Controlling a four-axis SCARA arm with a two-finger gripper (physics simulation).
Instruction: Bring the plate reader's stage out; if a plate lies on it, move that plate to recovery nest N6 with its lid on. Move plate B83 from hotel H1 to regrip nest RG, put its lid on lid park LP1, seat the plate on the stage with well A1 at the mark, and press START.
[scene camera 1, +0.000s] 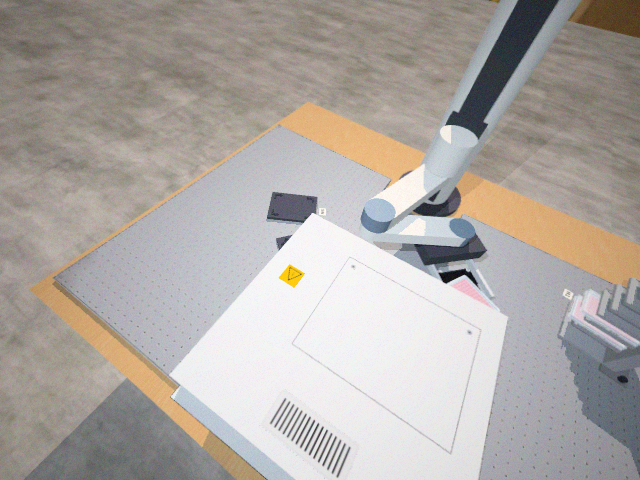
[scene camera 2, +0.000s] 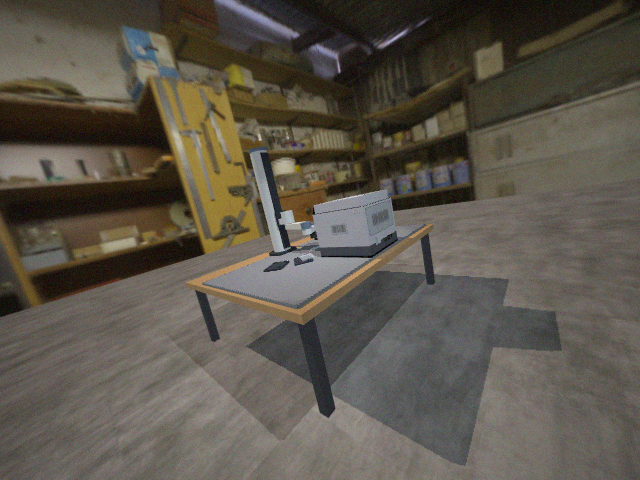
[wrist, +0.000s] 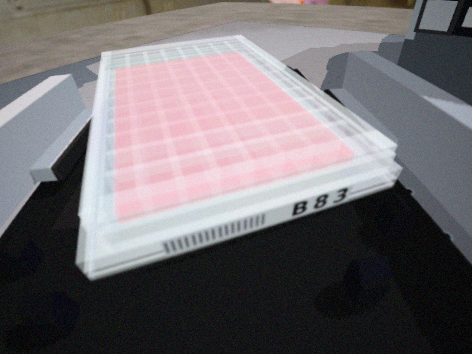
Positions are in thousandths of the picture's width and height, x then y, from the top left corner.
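My gripper is visible to me here (scene camera 1: 735, 628), and I find the same gripper (wrist: 450, 239) as well. There is also a plate reader (wrist: 918, 157) that I can see.
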